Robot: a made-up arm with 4 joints.
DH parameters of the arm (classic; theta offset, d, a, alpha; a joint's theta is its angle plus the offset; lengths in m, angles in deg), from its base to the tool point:
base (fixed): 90 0.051 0 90
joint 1: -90 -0.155 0.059 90
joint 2: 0 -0.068 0.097 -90
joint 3: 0 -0.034 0.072 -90
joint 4: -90 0.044 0.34 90
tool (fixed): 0 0.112 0 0
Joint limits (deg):
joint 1: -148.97..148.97
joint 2: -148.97..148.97
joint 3: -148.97..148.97
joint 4: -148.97..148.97
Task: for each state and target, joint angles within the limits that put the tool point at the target. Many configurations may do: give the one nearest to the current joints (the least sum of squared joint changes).
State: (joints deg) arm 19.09 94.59 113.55 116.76
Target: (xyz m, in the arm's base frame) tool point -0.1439 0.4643 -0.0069
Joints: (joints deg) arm -10.60 82.23 97.63 88.28
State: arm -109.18 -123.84 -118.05 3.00
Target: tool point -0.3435 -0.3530 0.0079
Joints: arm -97.40 -96.70 -113.71 -0.23
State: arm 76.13 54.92 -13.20 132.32
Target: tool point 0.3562 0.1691 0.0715
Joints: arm 88.19 75.10 -11.58 98.62
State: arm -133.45 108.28 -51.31 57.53
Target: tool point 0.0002 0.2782 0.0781
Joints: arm -117.13 91.57 -84.27 43.45
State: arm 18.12 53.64 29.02 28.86
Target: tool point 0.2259 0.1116 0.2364
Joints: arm 34.10 66.77 22.60 44.12
